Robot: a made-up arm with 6 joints.
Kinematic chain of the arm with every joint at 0, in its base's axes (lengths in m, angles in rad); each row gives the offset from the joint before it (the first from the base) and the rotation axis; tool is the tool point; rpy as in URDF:
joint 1: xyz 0 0 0.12 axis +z
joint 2: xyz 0 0 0 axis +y
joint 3: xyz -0.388 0 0.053 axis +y
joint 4: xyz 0.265 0 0.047 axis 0.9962 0 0.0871
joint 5: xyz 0 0 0 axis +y
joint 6: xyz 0.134 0 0.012 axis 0.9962 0 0.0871
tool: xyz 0 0 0 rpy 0 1.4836 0
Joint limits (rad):
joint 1: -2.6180..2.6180
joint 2: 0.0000..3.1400
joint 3: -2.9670..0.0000
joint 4: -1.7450..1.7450
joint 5: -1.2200..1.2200
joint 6: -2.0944..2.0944
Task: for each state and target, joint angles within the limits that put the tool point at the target. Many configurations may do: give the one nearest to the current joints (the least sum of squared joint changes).
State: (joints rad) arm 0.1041 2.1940 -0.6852 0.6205 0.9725 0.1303
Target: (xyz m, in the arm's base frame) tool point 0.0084 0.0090 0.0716
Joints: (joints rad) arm 0.1457 2.9172 0.0000 0.1247 0.4793 0.1303
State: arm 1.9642 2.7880 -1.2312 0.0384 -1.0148 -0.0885
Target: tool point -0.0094 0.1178 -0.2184
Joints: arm 1.7385 3.1400 -0.4824 0.1460 -0.5577 -0.0885
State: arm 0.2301 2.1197 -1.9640 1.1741 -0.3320 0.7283
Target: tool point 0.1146 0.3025 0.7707
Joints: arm 1.1934 1.4730 -2.0310 1.1804 0.0419 0.7283
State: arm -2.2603 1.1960 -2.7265 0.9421 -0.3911 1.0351
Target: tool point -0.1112 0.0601 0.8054
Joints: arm -2.4592 1.2094 -2.1157 1.3352 -1.1010 1.0351
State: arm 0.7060 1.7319 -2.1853 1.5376 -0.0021 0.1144
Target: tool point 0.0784 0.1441 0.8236
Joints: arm 0.9048 1.2321 -2.0148 1.5232 0.2073 0.1144
